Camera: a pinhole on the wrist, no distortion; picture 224 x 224 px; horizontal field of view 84.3 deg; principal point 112.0 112.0 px. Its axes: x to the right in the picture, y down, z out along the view. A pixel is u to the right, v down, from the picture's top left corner.
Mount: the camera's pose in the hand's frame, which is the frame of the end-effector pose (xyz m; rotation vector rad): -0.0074 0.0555 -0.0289 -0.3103 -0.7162 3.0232
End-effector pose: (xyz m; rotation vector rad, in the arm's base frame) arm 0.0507 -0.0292 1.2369 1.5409 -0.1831 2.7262
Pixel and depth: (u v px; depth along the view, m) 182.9 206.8 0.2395
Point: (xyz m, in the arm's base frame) 0.2209 0.1774 1.1373
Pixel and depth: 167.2 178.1 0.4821
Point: 0.4349 0.3342 1.1339
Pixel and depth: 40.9 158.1 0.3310
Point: 0.2093 0.1515 1.4814
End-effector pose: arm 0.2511 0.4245 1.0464 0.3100 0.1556 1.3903
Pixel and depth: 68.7 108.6 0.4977
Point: 0.5451 0.4091 1.4242
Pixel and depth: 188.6 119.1 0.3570
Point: 0.3663 0.0918 1.2133
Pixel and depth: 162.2 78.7 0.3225
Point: 0.2935 0.1937 1.2852
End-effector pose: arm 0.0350 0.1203 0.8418 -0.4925 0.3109 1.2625
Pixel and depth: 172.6 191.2 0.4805
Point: 0.3338 -0.1321 1.2545
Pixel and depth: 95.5 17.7 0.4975
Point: -0.1684 0.4189 1.3386
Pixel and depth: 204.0 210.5 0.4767
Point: 0.3568 -0.2684 1.2702
